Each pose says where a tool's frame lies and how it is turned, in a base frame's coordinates. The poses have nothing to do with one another.
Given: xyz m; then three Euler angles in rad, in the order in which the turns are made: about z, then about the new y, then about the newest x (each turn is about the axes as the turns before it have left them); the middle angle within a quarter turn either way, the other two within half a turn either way.
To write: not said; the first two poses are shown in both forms.
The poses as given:
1: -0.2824 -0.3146 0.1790 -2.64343 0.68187 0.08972
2: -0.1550 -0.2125 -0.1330 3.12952 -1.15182 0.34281
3: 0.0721 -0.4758 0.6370 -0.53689 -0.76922 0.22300
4: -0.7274 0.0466 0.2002 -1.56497 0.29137 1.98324
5: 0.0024 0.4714 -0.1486 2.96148 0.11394 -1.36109
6: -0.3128 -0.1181 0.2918 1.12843 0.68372 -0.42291
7: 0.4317 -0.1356 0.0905 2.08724 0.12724 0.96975
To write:
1: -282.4 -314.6 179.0 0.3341 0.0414 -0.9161 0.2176
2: -155.0 -212.5 -133.0 -0.5375 -0.1398 -0.8270 0.0879
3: 72.1 -475.8 637.0 0.0005 -0.3869 -0.2041 0.8993
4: -727.4 46.6 200.2 0.6432 -0.5275 -0.4680 0.2984
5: 2.4 471.4 -148.6 -0.1006 -0.6217 0.7760 0.0341
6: -312.8 -118.1 291.8 -0.3424 0.1712 0.5520 0.7408
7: 431.7 -135.6 90.5 0.1854 0.4303 0.7482 0.4698
